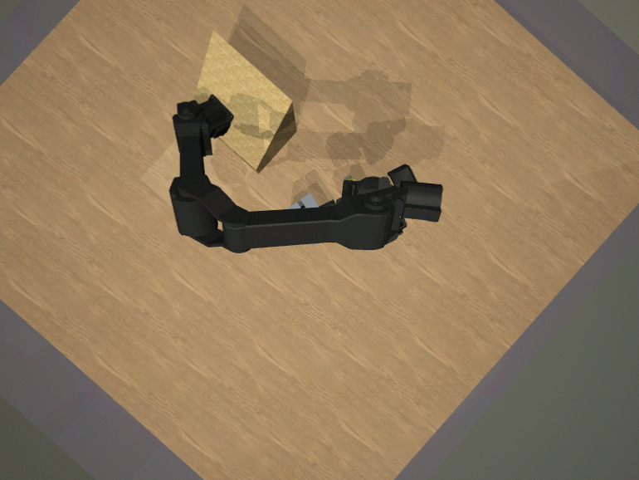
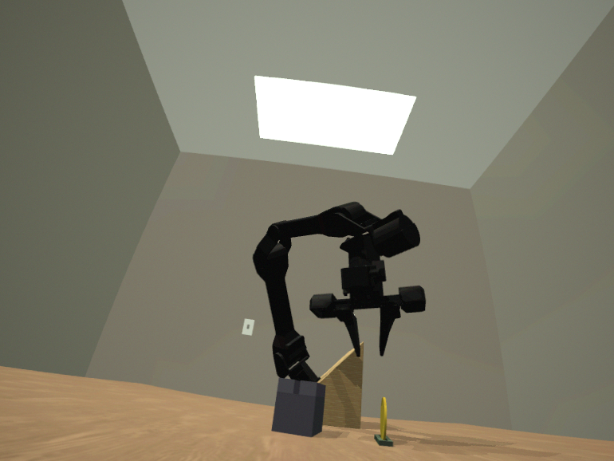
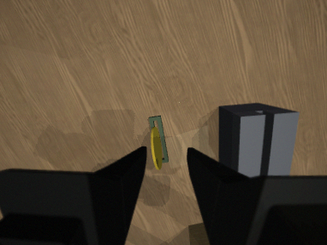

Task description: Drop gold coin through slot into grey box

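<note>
Now: gripper tip 90 mm above the gold coin, 30 mm to the right of it and 30 mm past it.
</note>
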